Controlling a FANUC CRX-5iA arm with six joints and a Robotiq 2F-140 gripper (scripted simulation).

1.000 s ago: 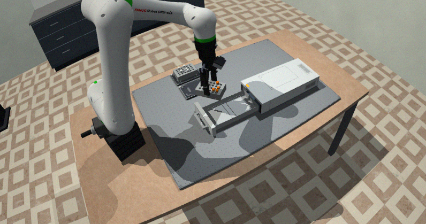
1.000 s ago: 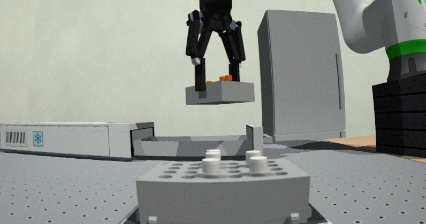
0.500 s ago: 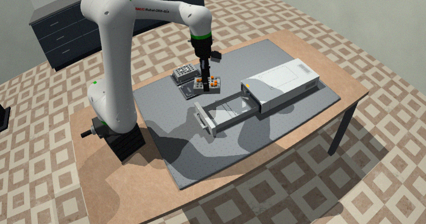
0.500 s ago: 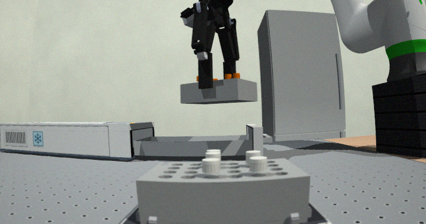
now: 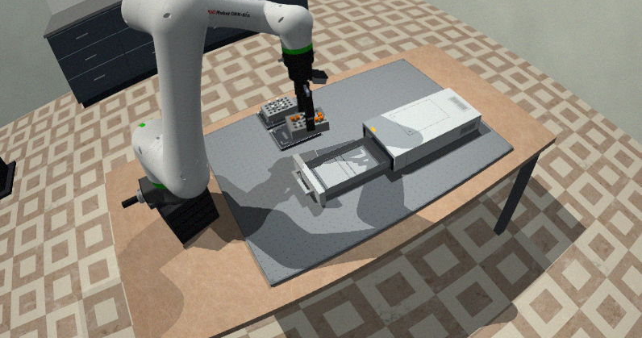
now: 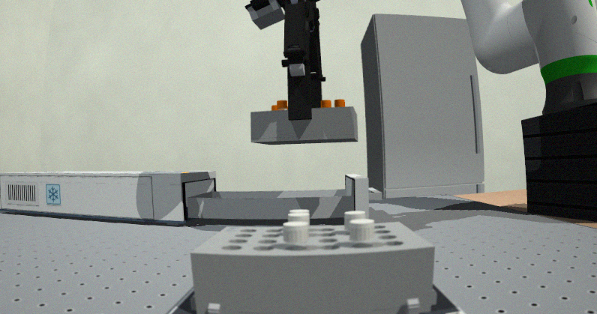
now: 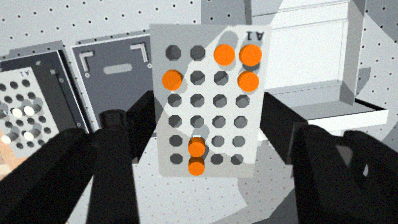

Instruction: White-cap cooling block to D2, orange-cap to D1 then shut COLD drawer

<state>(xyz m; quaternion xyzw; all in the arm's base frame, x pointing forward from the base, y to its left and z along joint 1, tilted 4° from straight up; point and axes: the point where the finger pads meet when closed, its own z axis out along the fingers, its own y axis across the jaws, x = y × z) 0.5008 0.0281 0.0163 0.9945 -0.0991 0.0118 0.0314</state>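
The white-capped cooling block lies 26 cm to the left of my hand and 14 cm below it. Round my hand: cooler drawer: 14 cm to the right, 13 cm below, 4 cm ahead; cooler COLD: 22 cm ahead, 15 cm to the right, 13 cm below; orange-capped cooling block: 3 cm below.
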